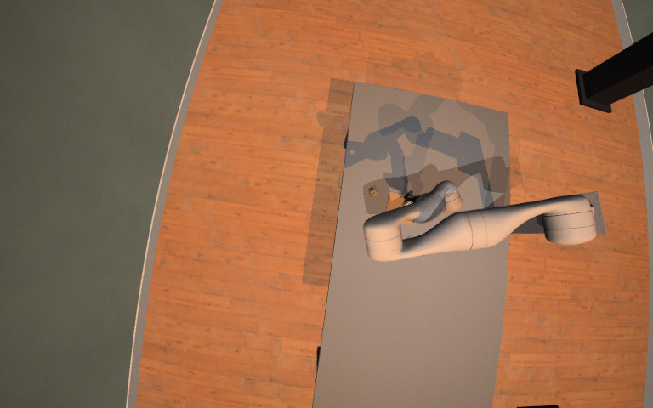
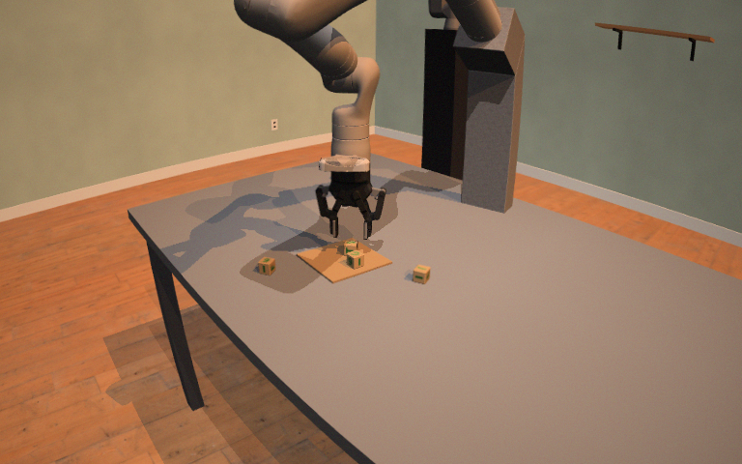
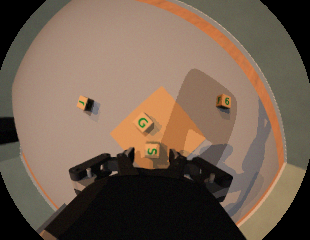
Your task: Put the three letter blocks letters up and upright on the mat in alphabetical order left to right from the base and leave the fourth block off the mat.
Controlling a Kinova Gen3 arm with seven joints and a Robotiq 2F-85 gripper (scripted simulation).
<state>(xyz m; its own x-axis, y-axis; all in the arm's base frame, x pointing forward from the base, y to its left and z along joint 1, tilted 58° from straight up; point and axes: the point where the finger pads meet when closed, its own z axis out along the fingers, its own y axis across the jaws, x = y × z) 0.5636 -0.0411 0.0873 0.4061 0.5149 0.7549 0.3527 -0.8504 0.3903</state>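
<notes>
The mat is 50 mm below my hand and 20 mm ahead of it.
</notes>
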